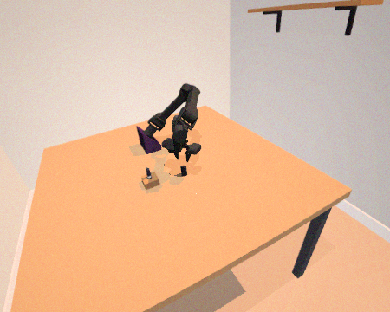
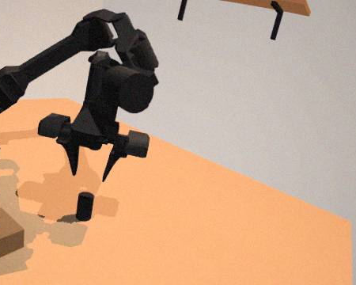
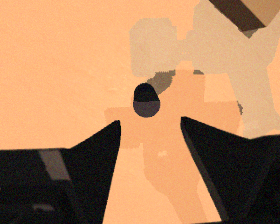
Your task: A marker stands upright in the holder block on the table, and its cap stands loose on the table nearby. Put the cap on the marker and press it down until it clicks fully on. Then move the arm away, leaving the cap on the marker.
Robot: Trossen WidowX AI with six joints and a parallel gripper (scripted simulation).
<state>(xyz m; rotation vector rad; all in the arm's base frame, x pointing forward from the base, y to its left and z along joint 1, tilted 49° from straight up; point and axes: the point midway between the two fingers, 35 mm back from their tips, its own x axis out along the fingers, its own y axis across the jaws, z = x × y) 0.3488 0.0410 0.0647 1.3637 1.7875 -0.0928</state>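
The black marker cap is 60 mm below my gripper tip.
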